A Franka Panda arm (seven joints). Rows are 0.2 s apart.
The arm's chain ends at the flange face. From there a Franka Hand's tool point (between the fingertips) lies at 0.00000 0.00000 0.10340 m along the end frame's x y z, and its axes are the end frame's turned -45 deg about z.
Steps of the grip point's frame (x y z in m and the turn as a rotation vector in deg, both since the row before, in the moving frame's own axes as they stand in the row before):
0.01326 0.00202 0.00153 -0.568 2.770 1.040
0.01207 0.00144 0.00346 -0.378 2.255 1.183
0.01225 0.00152 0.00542 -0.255 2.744 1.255
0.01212 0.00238 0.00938 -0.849 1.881 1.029
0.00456 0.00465 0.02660 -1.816 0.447 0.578
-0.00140 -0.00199 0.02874 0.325 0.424 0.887
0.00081 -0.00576 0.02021 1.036 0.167 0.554
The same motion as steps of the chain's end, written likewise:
0.00652 -0.00518 0.00166 1.557 2.360 1.040
0.00617 -0.00516 0.00354 1.327 1.862 1.183
0.00588 -0.00445 0.00554 1.760 2.121 1.255
0.00676 -0.00560 0.00945 0.730 1.930 1.029
0.00363 -0.00170 0.02666 -0.968 1.600 0.578
-0.00253 0.00054 0.02874 0.530 0.070 0.887
-0.00240 -0.00311 0.02023 0.851 -0.614 0.554

